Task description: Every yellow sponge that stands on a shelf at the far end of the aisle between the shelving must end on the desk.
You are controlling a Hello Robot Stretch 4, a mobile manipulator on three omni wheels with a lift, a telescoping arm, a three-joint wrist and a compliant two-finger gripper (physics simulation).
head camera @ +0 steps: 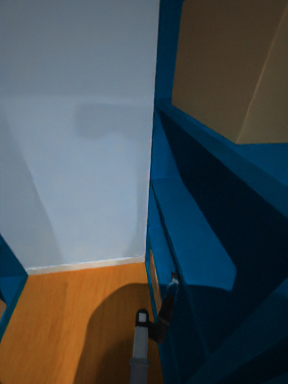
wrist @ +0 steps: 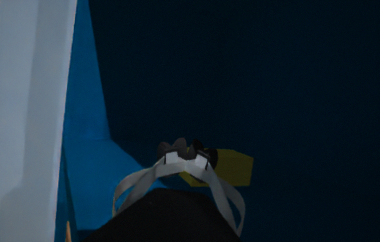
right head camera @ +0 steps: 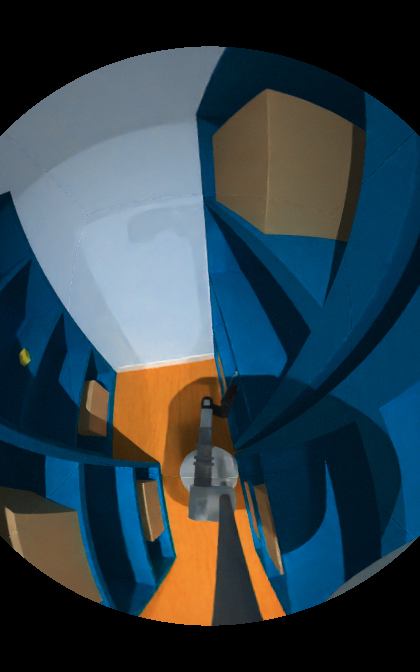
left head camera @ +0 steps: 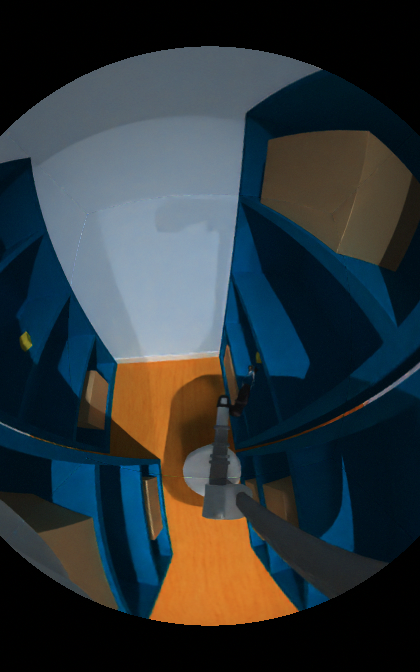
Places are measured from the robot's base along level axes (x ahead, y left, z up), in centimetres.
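Pixels of known places: gripper, fingertip midpoint: (head camera: pixel 177 272) (wrist: pixel 187 151).
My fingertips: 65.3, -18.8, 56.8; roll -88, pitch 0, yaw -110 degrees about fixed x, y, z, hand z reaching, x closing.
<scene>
For each thing: its top centre in the pictures, then the offset to it from my fingertips, as dx, dy, dz. "pt": a spot on its surface instead.
- yellow sponge, top centre: (wrist: pixel 216 152) +9.2, -8.1, -1.6
- large cardboard box, surface spot: (head camera: pixel 220 65) pt -12.0, +6.5, +96.9
A yellow sponge (wrist: pixel 232 167) (left head camera: pixel 258 357) lies on a shelf of the right-hand blue shelving, in shadow. My gripper (wrist: pixel 187 151) (head camera: pixel 174 276) (left head camera: pixel 251 369) (right head camera: pixel 236 374) is shut, with its fingertips close together and reaching into that shelving. In the wrist view the fingers overlap the sponge's left part, and most of the sponge shows to their right, behind them; it is not between the fingers. Another yellow sponge (left head camera: pixel 25 341) (right head camera: pixel 24 357) is on a shelf of the left-hand shelving. The desk does not show.
A large cardboard box (head camera: pixel 220 65) (left head camera: pixel 315 185) (right head camera: pixel 240 165) stands on an upper right shelf. A smaller box (left head camera: pixel 95 400) (right head camera: pixel 95 407) is low on the left. A pale wall (head camera: pixel 75 175) closes the aisle. Shelf boards lie above and beside the arm.
</scene>
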